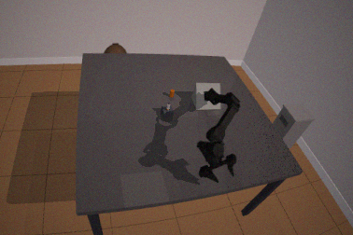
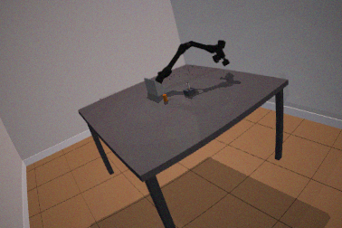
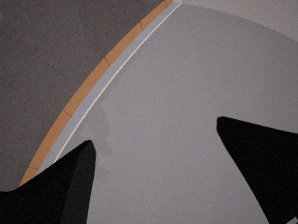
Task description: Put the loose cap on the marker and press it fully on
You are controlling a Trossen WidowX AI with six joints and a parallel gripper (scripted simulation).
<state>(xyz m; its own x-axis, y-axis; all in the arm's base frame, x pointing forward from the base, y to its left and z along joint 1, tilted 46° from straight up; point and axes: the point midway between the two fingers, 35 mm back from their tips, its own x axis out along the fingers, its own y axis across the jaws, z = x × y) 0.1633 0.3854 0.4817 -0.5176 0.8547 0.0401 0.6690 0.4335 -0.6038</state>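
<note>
The orange cap is 72 cm to the right of my gripper tip, 9 cm ahead of it and 8 cm below it.
</note>
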